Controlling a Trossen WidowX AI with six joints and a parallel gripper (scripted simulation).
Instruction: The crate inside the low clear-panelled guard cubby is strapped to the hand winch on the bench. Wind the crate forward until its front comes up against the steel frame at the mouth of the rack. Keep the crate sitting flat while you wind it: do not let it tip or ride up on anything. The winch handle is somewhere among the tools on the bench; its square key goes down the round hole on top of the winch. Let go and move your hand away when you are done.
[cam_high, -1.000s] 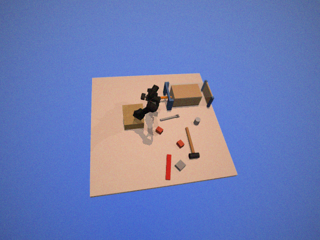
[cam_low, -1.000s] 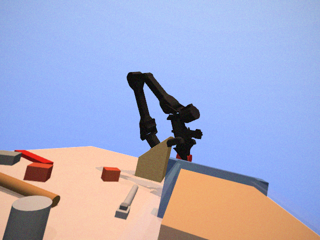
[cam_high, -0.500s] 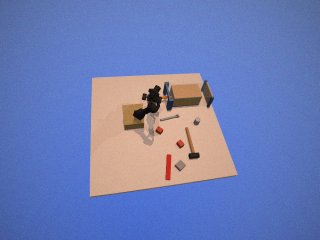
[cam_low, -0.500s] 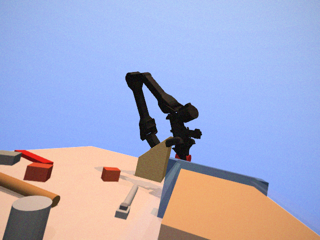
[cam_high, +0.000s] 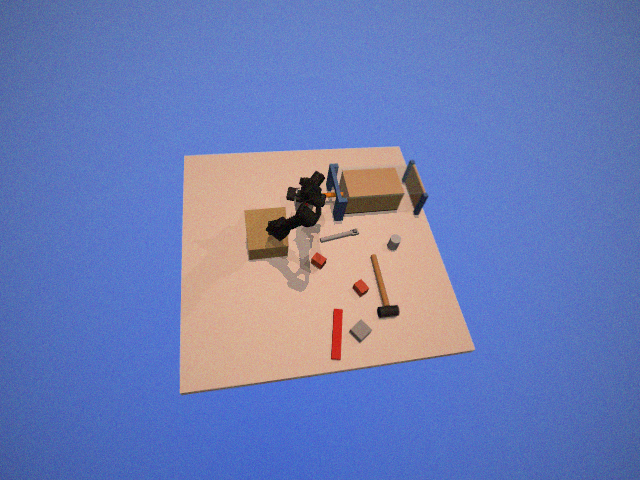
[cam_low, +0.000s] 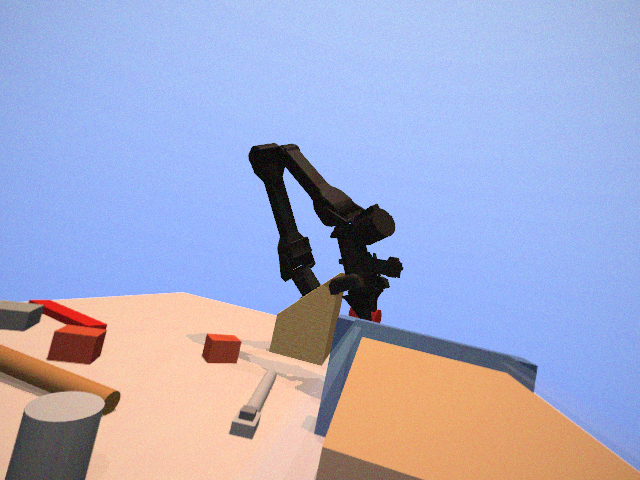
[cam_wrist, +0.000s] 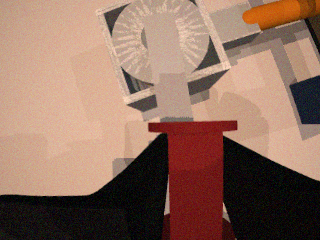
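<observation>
Now: the winch handle 2 cm to the left of my gripper tip and 3 cm below it. The rest, counted from my gripper tip: grey winch: 1 cm behind, 7 cm to the left, 10 cm below; blue steel frame: 17 cm ahead, 9 cm to the left, 2 cm below; red knob: 2 cm to the right.
</observation>
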